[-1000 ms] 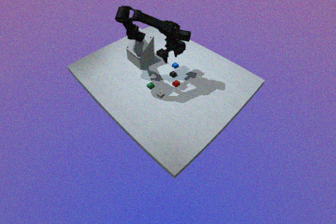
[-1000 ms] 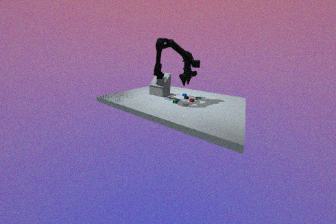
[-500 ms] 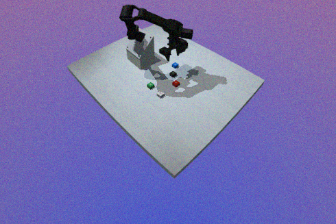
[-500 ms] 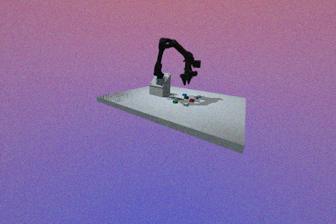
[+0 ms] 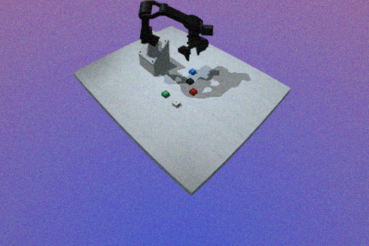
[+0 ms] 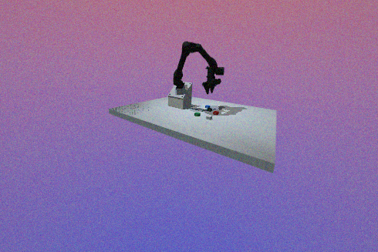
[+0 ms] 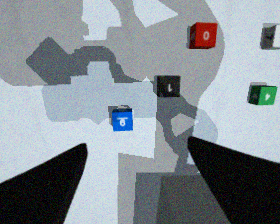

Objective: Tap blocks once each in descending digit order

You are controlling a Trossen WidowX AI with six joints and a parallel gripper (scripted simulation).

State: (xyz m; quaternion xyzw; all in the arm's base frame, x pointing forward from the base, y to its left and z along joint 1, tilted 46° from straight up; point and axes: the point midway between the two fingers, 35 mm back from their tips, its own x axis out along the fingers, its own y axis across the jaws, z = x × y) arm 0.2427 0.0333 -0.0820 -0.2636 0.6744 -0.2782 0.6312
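Now: the blue block 2 cm behind my gripper tip, 2 cm to the left of it and 12 cm below it. The rest, counted from my gripper tip: red block (11 cm ahead, 11 cm to the right, 12 cm below); then black block (4 cm ahead, 6 cm to the right, 12 cm below); then green block (2 cm ahead, 23 cm to the right, 12 cm below).
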